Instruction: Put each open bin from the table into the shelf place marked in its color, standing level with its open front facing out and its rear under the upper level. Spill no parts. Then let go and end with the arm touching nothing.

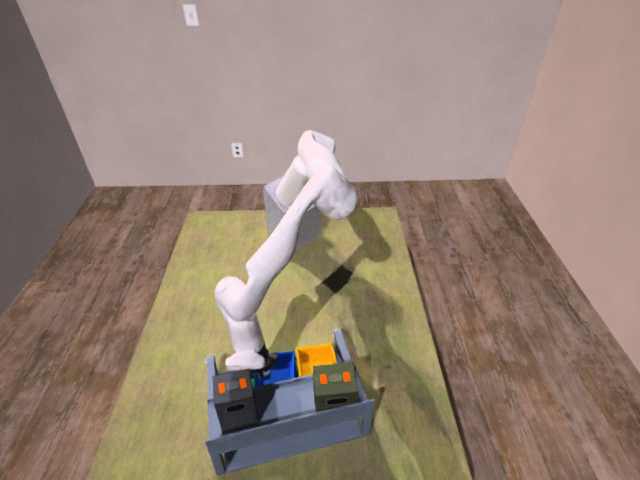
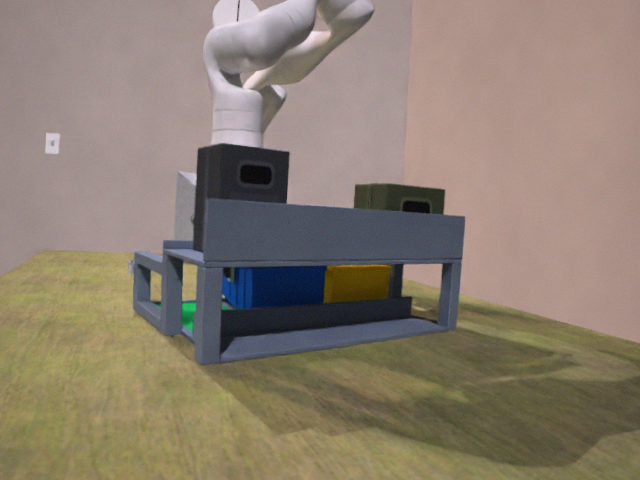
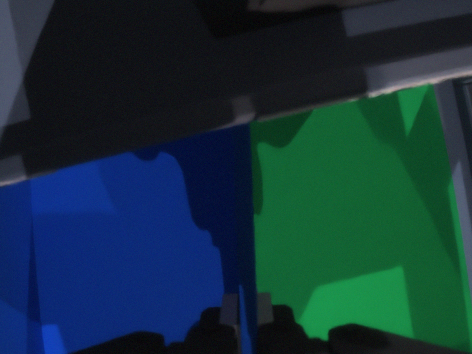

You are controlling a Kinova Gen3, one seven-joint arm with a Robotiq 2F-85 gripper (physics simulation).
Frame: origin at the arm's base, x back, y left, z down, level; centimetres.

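Seen in the pictures: gripper, fingertip midpoint: [image 1: 258, 377] [image 2: 234, 281] [image 3: 247, 319]; arm's base, link origin: [image 1: 288, 195].
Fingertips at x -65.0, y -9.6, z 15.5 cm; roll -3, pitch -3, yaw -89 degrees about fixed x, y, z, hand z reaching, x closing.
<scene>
Pixels of each thing's top centre, then the offset from my fingertips to it. "pt": a spot on its surface instead. Level surfaces: height alone.
- blue bin, top centre: [image 3: 66, 340] [image 2: 270, 251] [image 1: 274, 370] dz -4.6, dx -1.1, dy +4.8 cm
- yellow bin, surface spot: [image 2: 357, 283] pt dz -0.8, dx -7.5, dy +16.0 cm
- grey-blue shelf, surface spot: [image 2: 336, 235] [image 1: 278, 431] pt dz -8.2, dx -19.3, dy +6.1 cm
- dark crate, top centre: [image 2: 243, 148] [image 1: 232, 385] dz -17.5, dx -13.0, dy -3.4 cm
- olive crate, top centre: [image 2: 399, 185] [image 1: 335, 377] dz -15.0, dx -11.3, dy +19.6 cm
- green mat, surface height: dz +4.9 cm
The blue bin [image 1: 284, 367] [image 2: 289, 286] [image 3: 125, 240] is on the shelf's lower level, its rear under the upper level, and looks about level. I cannot tell if its whole bottom rests. My gripper [image 1: 265, 370] [image 3: 247, 319] is shut on its side wall, at the green side. The yellow bin [image 1: 316, 357] [image 2: 357, 283] stands right beside it, its rear under the upper level. The green marked place [image 2: 188, 314] [image 3: 350, 210] holds no bin. The blue and yellow marks and any green bin do not show. I can make out no loose parts.
The grey-blue shelf [image 1: 289, 428] [image 2: 336, 235] carries a dark crate [image 1: 233, 400] [image 2: 248, 180] and an olive crate [image 1: 336, 388] [image 2: 398, 196] on its upper level. The dark crate is close to my gripper. Shelf posts rise at both sides. The shelf stands on a green mat [image 1: 217, 248] [image 2: 361, 413].
</scene>
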